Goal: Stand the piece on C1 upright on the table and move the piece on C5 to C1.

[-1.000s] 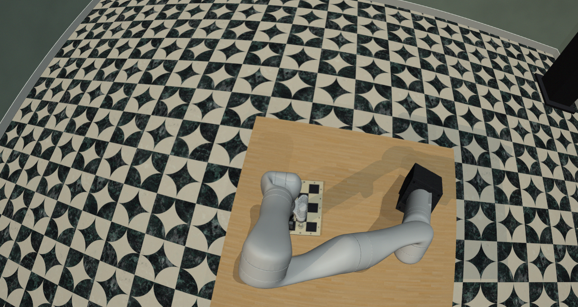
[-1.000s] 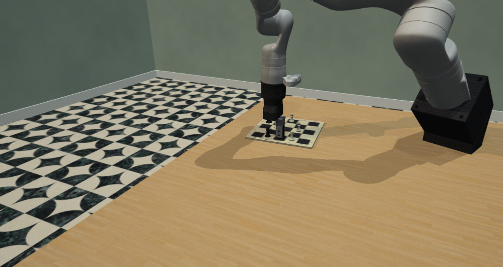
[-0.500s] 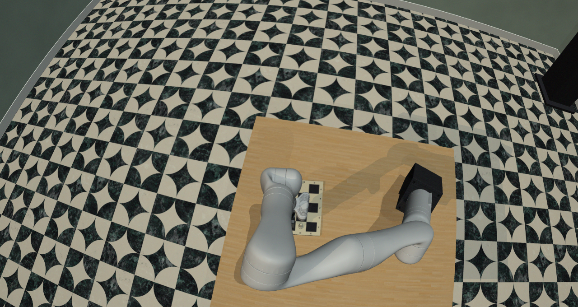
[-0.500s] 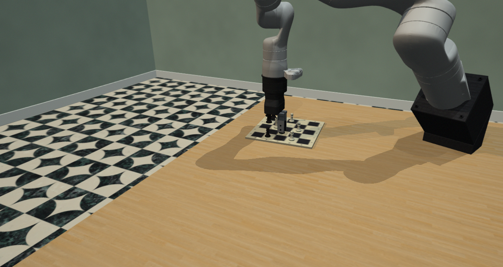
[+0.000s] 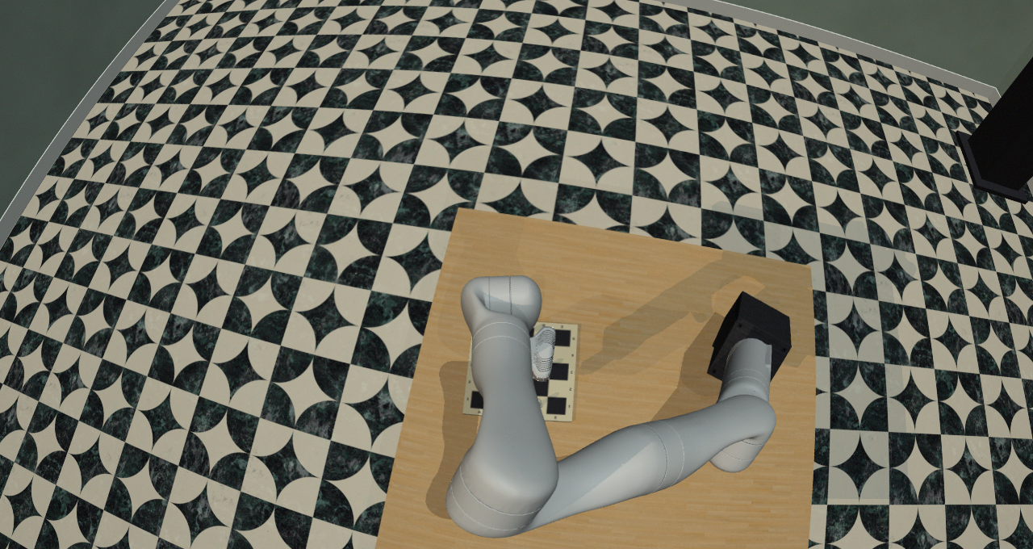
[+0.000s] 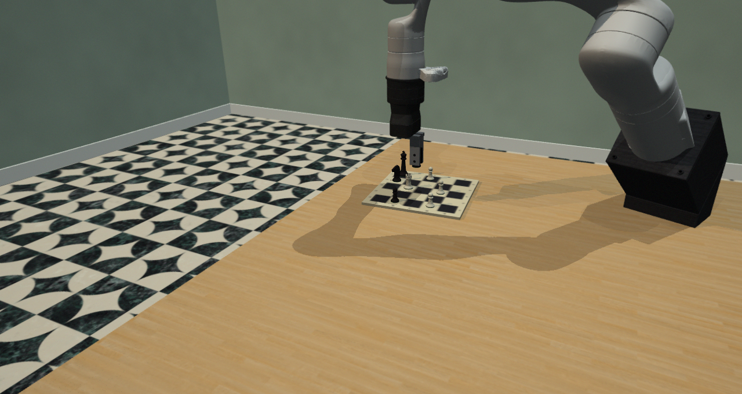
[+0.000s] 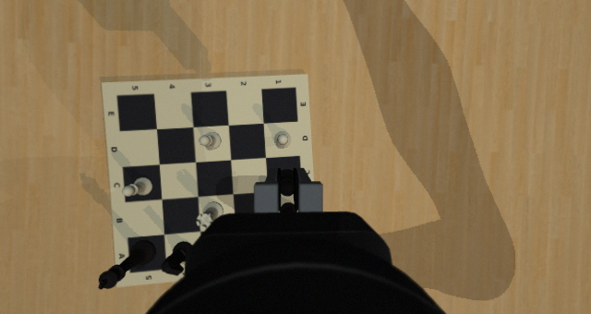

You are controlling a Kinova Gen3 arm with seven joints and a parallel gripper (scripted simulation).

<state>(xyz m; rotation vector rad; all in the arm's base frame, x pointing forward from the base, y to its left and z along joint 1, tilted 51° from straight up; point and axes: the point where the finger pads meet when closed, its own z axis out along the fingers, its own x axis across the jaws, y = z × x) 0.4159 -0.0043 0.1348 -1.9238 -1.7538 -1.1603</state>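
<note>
My gripper is now 10 cm to the left of the black knight, 10 cm short of it and 10 cm above it. From my hand the other things lie so: black king 15 cm to the right, 10 cm ahead, 8 cm below; then chessboard 11 cm below, 8 cm to the right, 1 cm ahead.
</note>
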